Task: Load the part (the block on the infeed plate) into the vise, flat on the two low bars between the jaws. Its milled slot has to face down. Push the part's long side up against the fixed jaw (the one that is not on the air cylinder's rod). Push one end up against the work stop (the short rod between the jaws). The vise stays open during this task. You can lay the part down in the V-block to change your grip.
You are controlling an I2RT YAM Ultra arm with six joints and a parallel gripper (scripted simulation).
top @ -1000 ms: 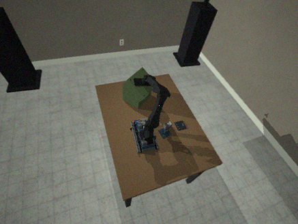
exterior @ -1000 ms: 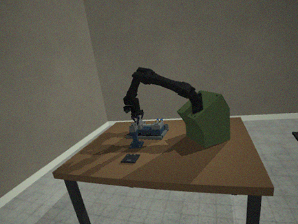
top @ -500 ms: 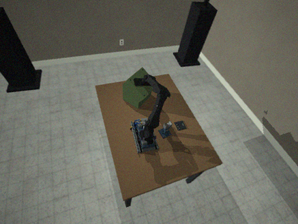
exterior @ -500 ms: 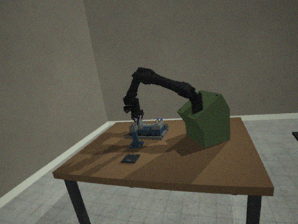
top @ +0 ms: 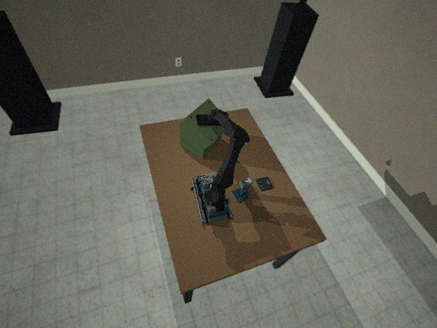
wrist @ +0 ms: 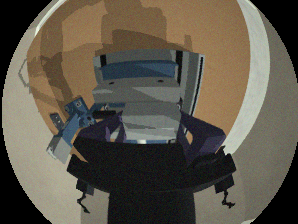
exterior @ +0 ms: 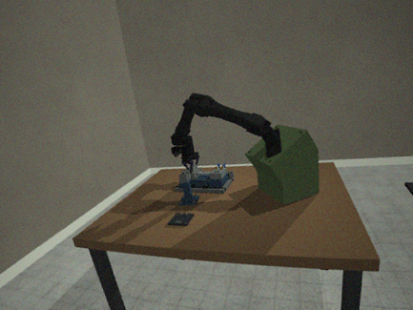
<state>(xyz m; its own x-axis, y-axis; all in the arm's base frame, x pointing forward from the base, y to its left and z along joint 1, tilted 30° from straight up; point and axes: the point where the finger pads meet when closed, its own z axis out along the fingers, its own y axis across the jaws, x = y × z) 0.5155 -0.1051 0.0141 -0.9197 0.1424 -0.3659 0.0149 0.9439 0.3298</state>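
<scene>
My hand is right at the part. The rest, counted from my hand: vise (70 mm behind, 50 mm below, 20 mm to the left); then infeed plate (390 mm to the left, 110 mm behind, 90 mm below).
</scene>
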